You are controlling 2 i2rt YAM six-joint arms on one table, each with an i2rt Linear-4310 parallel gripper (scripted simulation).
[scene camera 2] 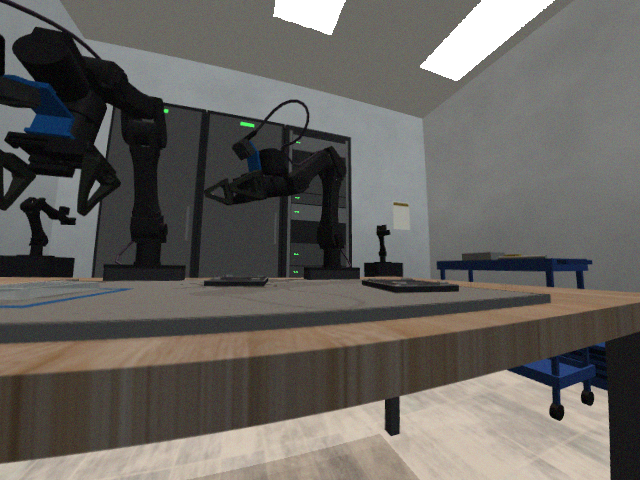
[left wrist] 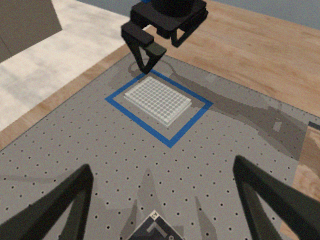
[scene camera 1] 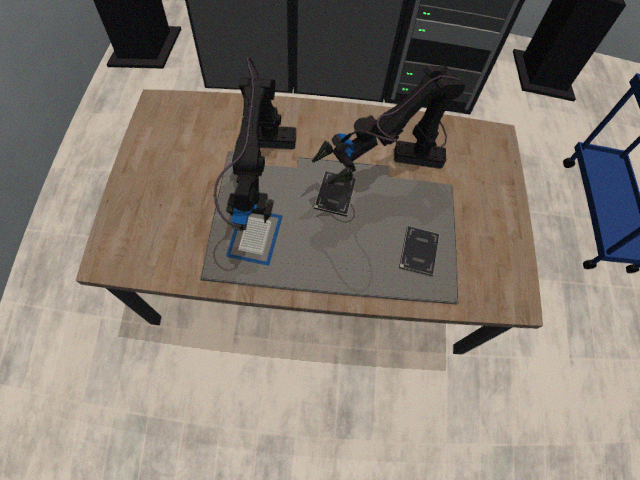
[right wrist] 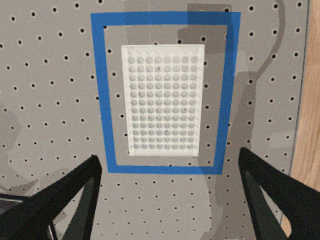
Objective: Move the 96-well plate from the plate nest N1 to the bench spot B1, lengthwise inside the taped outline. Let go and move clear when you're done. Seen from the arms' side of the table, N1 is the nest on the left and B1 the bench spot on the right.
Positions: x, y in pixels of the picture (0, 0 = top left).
Scene:
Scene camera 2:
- left gripper: 216, 190
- right gripper: 41, 211
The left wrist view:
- left gripper: 162, 166
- right gripper: 160, 58
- white 96-well plate: 165, 105
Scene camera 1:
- white 96-well plate: 248, 244
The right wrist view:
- right gripper: 167, 158
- white 96-well plate: 155, 120

